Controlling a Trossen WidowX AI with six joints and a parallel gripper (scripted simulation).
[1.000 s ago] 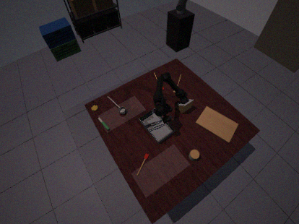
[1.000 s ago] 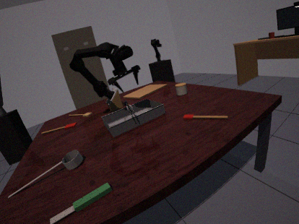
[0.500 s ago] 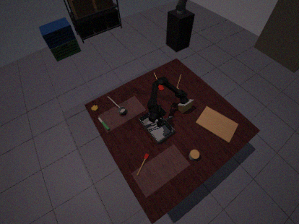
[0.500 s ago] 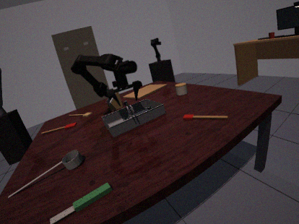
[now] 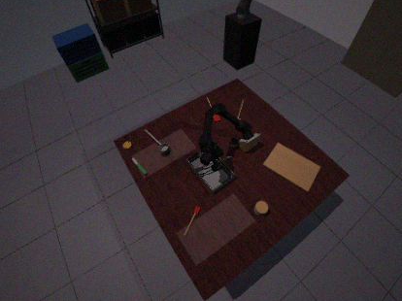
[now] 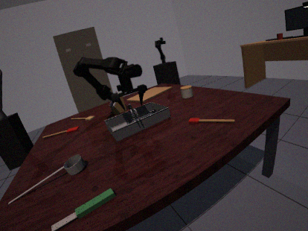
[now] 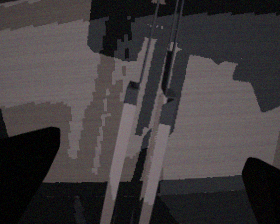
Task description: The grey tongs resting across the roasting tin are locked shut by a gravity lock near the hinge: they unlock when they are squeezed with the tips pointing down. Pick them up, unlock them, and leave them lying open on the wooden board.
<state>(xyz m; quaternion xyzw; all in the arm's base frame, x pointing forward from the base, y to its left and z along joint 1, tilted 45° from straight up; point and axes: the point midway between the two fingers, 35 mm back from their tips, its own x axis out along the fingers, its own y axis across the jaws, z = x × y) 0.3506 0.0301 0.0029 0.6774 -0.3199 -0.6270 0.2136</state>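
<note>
The grey roasting tin is 1 cm ahead of my gripper tip and 6 cm below it. The rest, counted from my gripper tip: wooden board 50 cm behind, 31 cm to the left, 8 cm below; then round tub 9 cm behind, 42 cm to the left, 5 cm below; then green-handled knife 42 cm ahead, 33 cm to the right, 8 cm below.
</note>
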